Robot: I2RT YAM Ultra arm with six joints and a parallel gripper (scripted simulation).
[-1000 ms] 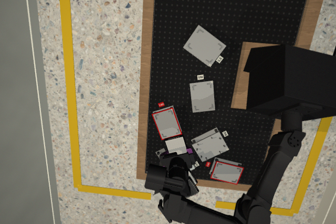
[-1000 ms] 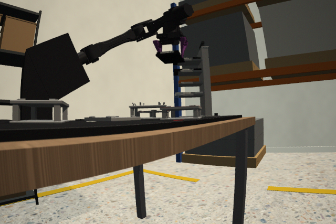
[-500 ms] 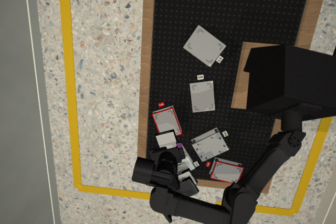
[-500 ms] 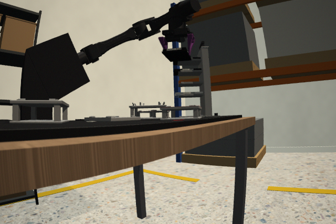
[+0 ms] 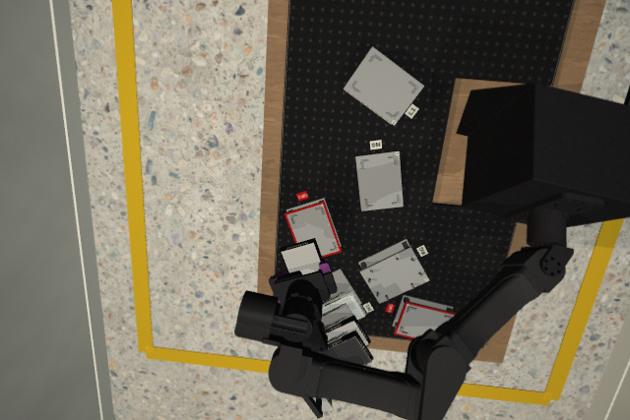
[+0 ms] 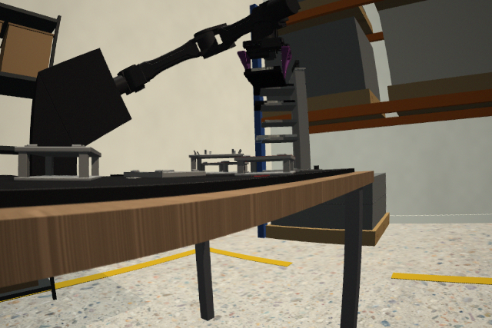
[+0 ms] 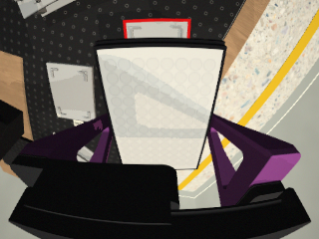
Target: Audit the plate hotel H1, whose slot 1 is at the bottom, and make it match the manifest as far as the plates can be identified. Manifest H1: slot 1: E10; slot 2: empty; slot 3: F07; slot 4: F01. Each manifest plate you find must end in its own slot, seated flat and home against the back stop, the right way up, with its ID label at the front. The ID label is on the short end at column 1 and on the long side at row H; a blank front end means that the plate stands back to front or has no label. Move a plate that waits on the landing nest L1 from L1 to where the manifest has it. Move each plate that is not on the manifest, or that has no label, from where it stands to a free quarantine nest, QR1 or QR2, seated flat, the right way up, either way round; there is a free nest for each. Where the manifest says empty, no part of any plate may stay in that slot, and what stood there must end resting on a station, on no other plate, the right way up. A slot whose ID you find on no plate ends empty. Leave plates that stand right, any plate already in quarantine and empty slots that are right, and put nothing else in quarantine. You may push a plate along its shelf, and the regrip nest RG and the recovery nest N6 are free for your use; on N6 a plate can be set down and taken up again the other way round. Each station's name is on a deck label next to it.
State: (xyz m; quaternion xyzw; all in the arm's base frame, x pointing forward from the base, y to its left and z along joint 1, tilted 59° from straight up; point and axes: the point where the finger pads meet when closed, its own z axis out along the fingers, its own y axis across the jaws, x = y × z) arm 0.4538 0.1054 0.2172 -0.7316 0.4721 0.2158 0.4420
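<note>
Now: hand 200 mm above the quarantine nest QR1. Round my hand: regrip nest RG: 260 mm behind, 180 mm below, 80 mm to the left; then plate hotel H1: 250 mm to the left, 80 mm below, 60 mm behind; then white well plate: 190 mm to the left, 130 mm below, 120 mm behind.
</note>
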